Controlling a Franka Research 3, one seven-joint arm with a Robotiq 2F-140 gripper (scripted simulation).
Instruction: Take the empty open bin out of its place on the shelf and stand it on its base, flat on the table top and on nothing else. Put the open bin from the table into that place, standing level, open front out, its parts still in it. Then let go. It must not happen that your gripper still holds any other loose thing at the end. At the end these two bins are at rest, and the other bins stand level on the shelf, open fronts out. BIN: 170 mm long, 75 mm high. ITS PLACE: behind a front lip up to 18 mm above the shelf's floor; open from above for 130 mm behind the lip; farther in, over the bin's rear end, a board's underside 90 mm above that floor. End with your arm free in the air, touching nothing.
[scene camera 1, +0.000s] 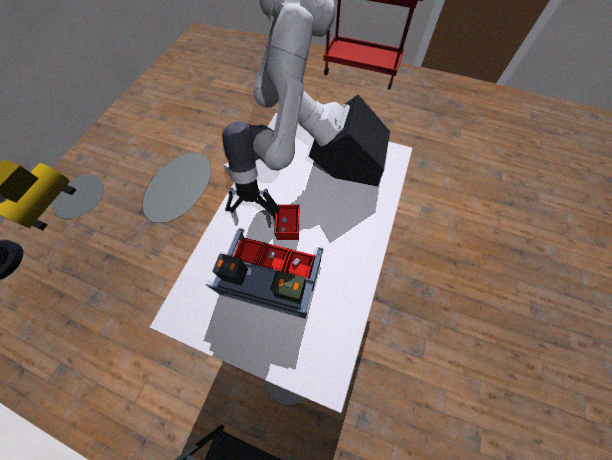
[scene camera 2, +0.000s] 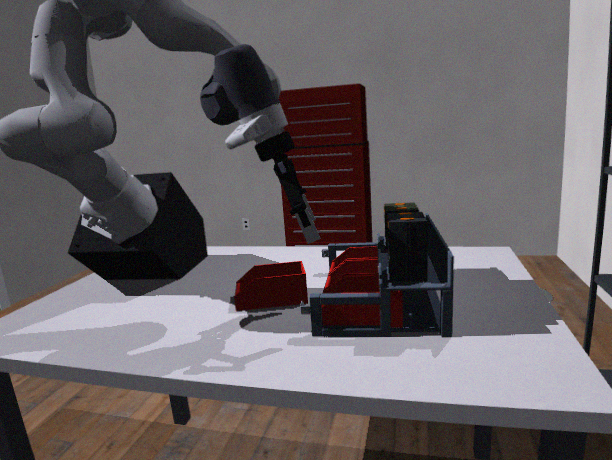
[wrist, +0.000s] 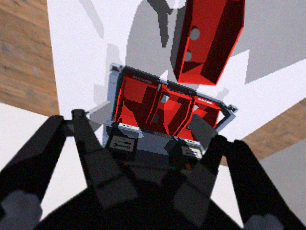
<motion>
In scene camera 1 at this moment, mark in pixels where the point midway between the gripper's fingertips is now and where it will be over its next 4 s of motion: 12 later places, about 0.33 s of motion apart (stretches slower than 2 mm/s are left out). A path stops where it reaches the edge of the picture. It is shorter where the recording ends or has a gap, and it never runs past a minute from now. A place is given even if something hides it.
My gripper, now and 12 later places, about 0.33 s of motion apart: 255, 224; 260, 226; 263, 227; 265, 228; 265, 228; 266, 228; 266, 231; 266, 233; 264, 233; 263, 234; 265, 233; 267, 231; 274, 226
</motion>
